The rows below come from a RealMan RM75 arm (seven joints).
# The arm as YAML. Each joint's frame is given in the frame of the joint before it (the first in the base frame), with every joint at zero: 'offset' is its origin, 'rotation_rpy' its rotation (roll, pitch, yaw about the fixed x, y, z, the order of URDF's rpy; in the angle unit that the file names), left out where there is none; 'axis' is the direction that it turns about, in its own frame. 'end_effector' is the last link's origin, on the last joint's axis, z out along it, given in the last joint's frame.
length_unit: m
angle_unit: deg
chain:
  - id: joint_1
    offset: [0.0, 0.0, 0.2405]
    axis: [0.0, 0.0, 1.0]
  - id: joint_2
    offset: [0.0, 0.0, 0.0]
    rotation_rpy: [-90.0, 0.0, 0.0]
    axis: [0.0, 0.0, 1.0]
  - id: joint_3
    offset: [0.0, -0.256, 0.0]
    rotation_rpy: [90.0, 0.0, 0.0]
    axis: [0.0, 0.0, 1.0]
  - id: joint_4
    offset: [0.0, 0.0, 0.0]
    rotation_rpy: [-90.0, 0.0, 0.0]
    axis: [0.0, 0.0, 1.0]
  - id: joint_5
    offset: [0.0, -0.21, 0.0]
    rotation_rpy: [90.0, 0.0, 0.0]
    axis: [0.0, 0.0, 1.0]
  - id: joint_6
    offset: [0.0, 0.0, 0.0]
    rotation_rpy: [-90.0, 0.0, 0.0]
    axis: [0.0, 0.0, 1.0]
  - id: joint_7
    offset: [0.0, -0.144, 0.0]
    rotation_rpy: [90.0, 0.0, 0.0]
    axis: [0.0, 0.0, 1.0]
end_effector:
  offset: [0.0, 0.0, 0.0]
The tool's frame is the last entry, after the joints.
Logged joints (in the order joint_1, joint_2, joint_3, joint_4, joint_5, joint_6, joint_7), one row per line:
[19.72 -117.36 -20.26 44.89 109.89 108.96 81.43]
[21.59 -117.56 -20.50 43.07 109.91 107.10 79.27]
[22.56 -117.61 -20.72 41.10 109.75 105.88 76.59]
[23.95 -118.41 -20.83 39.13 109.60 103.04 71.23]
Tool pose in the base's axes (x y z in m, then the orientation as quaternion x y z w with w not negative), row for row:
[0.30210 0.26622 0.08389 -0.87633 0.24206 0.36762 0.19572]
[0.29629 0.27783 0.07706 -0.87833 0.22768 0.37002 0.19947]
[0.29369 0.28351 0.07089 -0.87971 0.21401 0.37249 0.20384]
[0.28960 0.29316 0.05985 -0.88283 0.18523 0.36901 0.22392]
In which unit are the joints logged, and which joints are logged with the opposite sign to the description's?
The joints are logged in degrees. Opposite sign: joint_2, joint_4, joint_5, joint_6.
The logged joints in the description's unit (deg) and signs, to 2 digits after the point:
[19.72 117.36 -20.26 -44.89 -109.89 -108.96 81.43]
[21.59 117.56 -20.50 -43.07 -109.91 -107.10 79.27]
[22.56 117.61 -20.72 -41.10 -109.75 -105.88 76.59]
[23.95 118.41 -20.83 -39.13 -109.60 -103.04 71.23]

